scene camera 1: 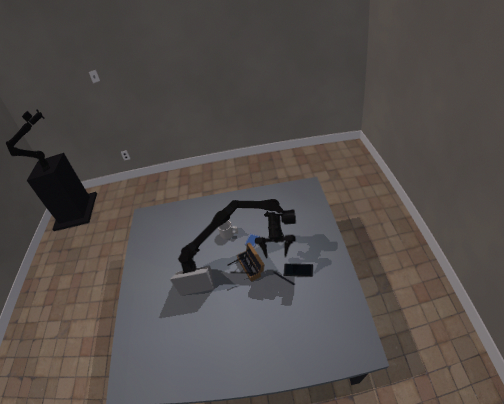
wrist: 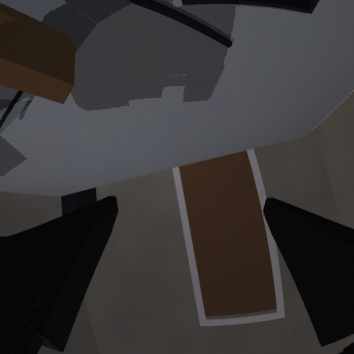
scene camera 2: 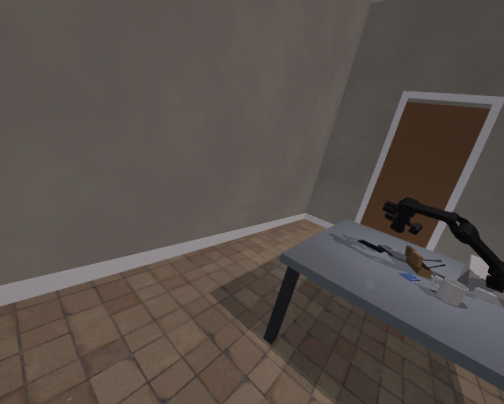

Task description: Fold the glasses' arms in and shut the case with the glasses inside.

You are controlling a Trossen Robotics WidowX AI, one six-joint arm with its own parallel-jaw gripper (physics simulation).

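Frame: origin at the arm's base, x back, y right, z up, level; millimetres.
Seen in the pictures: gripper, fingertip midpoint: (scene camera 1: 275,257) (wrist: 191,204); arm's base at its link origin: (scene camera 1: 189,271) (scene camera 2: 494,283).
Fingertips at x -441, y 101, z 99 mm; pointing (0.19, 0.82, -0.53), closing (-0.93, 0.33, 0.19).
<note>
Offsets run from my fingertips to a thing's top centre. "spot": to the spot under its first point. Level surfaces: height alone.
The brown glasses case (scene camera 1: 256,276) (scene camera 2: 413,258) stands open on the table @(dz -184 mm) (scene camera 1: 240,350) (scene camera 2: 350,285), its lid raised on the side away from the arm's base. Part of it shows at the left edge in the wrist view (wrist: 35,65). The dark glasses (scene camera 1: 248,262) lie in the case, with their thin arms unfolded and sticking out over the side toward the arm's base. One thin arm of the glasses @(spot: dy -41, dx +164, dz -126 mm) (wrist: 11,107) shows in the wrist view. My gripper (scene camera 1: 276,256) (wrist: 191,204) is open and empty, above the table between the case and the phone, clear of the case.
A black phone @(dy -13, dx -113, dz -176 mm) (scene camera 1: 298,270) (scene camera 2: 371,245) lies beyond the case, with a dark pen @(dy +11, dx -25, dz -175 mm) (scene camera 1: 284,278) (wrist: 190,22) between them. A blue item @(dy -280, dx +83, dz -179 mm) (scene camera 1: 252,241) (scene camera 2: 409,277) and a white mug @(spot: dy -328, dx +215, dz -112 mm) (scene camera 1: 226,231) (scene camera 2: 451,292) are beside the case. A pale block (scene camera 1: 192,281) is at the arm's base.
</note>
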